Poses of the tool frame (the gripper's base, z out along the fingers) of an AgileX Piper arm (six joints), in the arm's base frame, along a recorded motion.
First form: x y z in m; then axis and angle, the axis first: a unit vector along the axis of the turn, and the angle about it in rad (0 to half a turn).
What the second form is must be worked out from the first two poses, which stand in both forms.
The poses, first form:
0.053 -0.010 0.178 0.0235 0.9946 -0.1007 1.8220
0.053 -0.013 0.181 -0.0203 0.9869 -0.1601 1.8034
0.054 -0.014 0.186 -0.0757 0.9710 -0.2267 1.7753
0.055 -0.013 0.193 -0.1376 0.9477 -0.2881 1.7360
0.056 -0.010 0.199 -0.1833 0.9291 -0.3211 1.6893
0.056 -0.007 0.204 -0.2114 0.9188 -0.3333 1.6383
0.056 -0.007 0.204 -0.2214 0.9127 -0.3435 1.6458
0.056 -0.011 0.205 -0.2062 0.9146 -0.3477 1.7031
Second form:
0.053 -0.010 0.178 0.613 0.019 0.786 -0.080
0.053 -0.013 0.181 0.620 -0.016 0.774 -0.126
0.054 -0.014 0.186 0.631 -0.059 0.753 -0.176
0.055 -0.013 0.193 0.646 -0.105 0.723 -0.220
0.056 -0.010 0.199 0.664 -0.137 0.695 -0.240
0.056 -0.007 0.204 0.683 -0.154 0.671 -0.244
0.056 -0.007 0.204 0.680 -0.162 0.669 -0.252
0.056 -0.011 0.205 0.659 -0.155 0.688 -0.262

